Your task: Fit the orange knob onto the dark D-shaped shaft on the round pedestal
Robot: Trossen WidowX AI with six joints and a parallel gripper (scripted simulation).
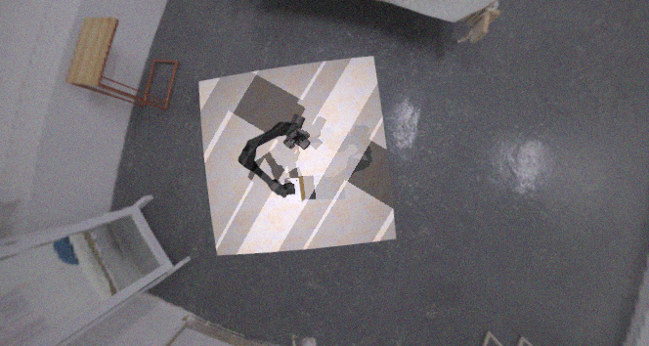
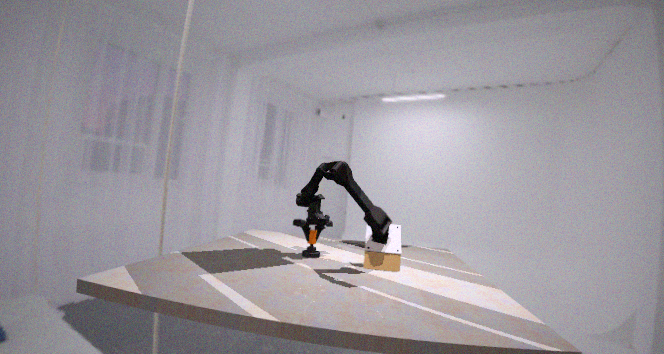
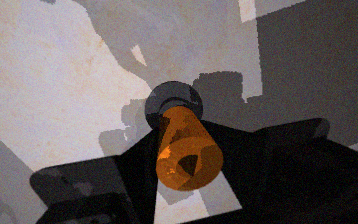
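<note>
Now: the orange knob 2 cm above my gripper tip. The rest, counted from my gripper tip: dark round pedestal: 4 cm below.
</note>
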